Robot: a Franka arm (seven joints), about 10 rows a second.
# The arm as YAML. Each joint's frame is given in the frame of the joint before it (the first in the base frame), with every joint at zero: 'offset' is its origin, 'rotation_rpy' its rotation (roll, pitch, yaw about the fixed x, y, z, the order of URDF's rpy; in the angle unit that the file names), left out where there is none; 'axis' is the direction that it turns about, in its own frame. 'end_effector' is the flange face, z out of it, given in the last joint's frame.
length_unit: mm
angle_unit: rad
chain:
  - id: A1
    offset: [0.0, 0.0, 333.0]
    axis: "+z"
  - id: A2
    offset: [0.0, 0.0, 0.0]
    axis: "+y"
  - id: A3
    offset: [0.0, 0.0, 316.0]
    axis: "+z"
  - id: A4
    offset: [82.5, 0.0, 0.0]
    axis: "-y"
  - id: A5
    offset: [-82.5, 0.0, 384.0]
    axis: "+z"
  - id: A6
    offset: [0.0, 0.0, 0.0]
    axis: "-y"
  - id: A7
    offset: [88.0, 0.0, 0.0]
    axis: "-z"
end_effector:
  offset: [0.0, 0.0, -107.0]
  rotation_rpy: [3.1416, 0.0, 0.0]
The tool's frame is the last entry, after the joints.
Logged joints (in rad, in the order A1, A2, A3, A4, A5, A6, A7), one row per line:
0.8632, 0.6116, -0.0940, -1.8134, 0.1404, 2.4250, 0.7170
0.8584, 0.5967, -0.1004, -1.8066, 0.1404, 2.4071, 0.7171
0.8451, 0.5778, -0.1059, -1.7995, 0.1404, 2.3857, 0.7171
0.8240, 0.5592, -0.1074, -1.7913, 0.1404, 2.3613, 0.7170
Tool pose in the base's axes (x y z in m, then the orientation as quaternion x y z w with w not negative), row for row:
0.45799, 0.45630, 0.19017, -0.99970, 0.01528, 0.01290, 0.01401
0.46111, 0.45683, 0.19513, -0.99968, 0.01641, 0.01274, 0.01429
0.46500, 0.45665, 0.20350, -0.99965, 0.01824, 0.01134, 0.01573
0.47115, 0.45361, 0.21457, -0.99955, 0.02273, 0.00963, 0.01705
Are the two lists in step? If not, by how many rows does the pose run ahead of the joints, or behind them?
The pose runs 2 rows behind the joints: the pose in row i belongs to the joints in row i - 2.
